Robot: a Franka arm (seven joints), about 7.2 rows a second.
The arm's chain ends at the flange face. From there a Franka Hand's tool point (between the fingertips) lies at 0.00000 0.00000 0.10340 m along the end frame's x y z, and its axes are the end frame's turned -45 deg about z.
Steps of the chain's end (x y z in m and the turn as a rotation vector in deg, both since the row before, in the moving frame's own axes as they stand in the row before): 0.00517, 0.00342, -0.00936, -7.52, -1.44, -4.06; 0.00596, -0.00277, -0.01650, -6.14, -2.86, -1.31; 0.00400, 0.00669, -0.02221, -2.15, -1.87, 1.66; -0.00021, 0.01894, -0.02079, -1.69, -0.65, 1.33; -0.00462, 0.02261, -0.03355, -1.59, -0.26, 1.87
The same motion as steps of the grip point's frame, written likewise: -0.00988, 0.01421, -0.01028, -4.30, -6.34, -4.06; -0.00524, 0.00656, -0.01722, -2.32, -6.36, -1.31; -0.00703, 0.00784, -0.02234, -0.20, -2.84, 1.66; -0.01654, 0.01454, -0.02084, -0.74, -1.65, 1.33; -0.02164, 0.01438, -0.03359, -0.94, -1.31, 1.87
